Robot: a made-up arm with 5 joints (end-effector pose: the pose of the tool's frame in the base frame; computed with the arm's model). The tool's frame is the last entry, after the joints. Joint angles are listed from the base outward.
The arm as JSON. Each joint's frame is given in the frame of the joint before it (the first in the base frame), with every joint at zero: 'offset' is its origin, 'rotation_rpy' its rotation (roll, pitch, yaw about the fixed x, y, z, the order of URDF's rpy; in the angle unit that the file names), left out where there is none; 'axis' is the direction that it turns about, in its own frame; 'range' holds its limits. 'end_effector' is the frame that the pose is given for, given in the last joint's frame.
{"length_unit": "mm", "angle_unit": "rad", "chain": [
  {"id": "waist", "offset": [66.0, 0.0, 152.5], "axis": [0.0, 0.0, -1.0], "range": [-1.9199, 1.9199]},
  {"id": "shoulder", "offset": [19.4, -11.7, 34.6], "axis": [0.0, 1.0, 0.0], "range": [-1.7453, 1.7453]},
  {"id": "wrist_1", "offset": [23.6, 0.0, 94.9], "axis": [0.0, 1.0, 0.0], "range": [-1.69, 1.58]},
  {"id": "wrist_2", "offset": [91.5, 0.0, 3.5], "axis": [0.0, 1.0, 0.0], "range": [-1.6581, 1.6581]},
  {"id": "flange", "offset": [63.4, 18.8, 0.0], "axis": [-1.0, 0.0, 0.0], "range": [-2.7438, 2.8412]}
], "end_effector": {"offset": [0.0, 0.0, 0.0], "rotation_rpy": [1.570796, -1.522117, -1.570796]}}
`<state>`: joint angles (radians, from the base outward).
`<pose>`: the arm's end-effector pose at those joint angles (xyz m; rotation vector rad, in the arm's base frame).
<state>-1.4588 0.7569 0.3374 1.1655 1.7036</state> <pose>0.0708 0.1066 0.1112 0.1030 1.0472 2.9323</pose>
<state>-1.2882 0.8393 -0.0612 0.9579 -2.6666</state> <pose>0.1046 0.1585 0.1087 -0.1636 -0.0752 -1.4236</pose>
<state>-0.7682 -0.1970 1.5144 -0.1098 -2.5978</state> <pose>0.1134 0.0557 0.1378 0.4181 0.0574 -1.8548</pose>
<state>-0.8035 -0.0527 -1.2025 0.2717 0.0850</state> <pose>0.1290 0.0756 0.4240 0.9682 -2.3990 0.3189</pose>
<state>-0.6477 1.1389 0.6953 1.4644 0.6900</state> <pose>0.0876 0.0252 0.1260 -0.0058 1.8237 0.9359</pose>
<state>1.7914 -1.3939 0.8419 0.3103 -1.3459</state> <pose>0.0581 -0.0677 0.2932 0.4833 2.4036 1.9203</pose>
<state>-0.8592 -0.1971 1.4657 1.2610 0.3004</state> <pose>0.0623 0.0066 0.1620 -0.3010 0.9604 1.0210</pose>
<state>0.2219 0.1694 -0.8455 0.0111 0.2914</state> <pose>0.2409 -0.0322 0.3758 -0.5147 -2.1758 0.0113</pose>
